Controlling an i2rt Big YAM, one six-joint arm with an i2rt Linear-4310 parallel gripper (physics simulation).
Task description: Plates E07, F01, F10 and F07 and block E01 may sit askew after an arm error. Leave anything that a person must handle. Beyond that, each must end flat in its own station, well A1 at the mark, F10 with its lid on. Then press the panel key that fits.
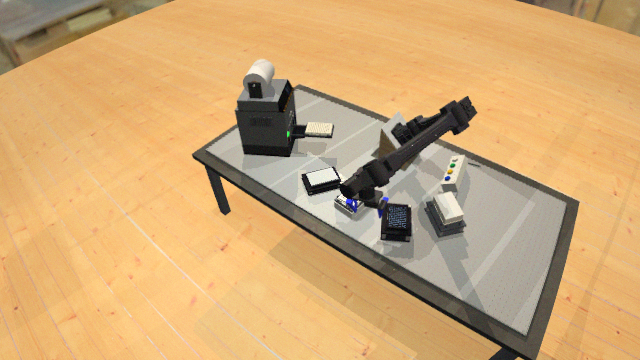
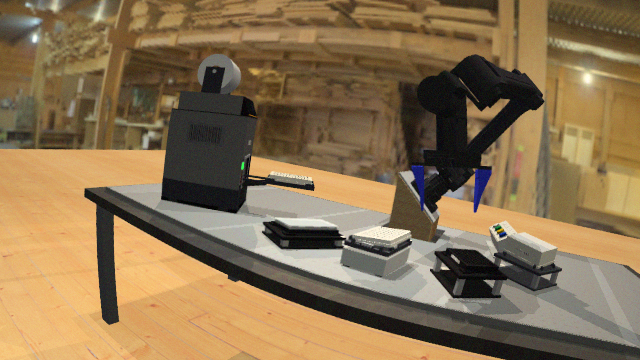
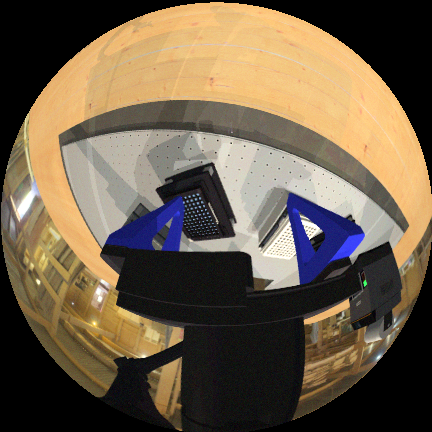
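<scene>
My gripper (image 1: 368,205) (image 2: 449,211) (image 3: 236,198) is open and empty, pointing down above the table between two stations. A black plate with blue wells (image 1: 398,217) (image 2: 474,260) (image 3: 200,215) lies on a raised black stand. A white well plate (image 1: 344,201) (image 2: 382,235) (image 3: 290,241) sits on a light grey station and looks slightly tilted; a finger partly hides it. A plate with a smooth white top (image 1: 322,177) (image 2: 306,224) is on a low black station. A white block (image 1: 448,207) (image 2: 531,249) rests on a grey stand. Another white plate (image 1: 319,129) (image 2: 291,178) lies on the machine's tray. Labels are unreadable.
The tall dark machine (image 1: 265,130) (image 2: 207,155) (image 3: 382,290) shows a green light and carries a white roll (image 1: 261,72) (image 2: 220,74). The key panel (image 1: 452,172) (image 2: 499,231) with coloured keys stands behind the block. The arm's wedge base (image 1: 392,140) (image 2: 412,212) stands at the back.
</scene>
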